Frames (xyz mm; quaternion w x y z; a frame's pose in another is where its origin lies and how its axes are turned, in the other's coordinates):
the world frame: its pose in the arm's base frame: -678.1 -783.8 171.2 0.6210 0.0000 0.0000 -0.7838
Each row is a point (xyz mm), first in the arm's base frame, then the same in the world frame.
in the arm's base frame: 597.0 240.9 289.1
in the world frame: -1289.2 1007.0 117.9
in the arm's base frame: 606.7 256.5 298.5
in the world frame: -1306.6 1012.8 127.3
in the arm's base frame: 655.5 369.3 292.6
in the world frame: -1427.5 1034.5 121.4
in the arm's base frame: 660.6 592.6 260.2
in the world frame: -1646.1 988.4 89.0
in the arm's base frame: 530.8 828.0 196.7
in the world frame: -1845.6 808.2 25.5
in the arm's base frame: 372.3 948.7 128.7
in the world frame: -1926.8 626.3 -42.5
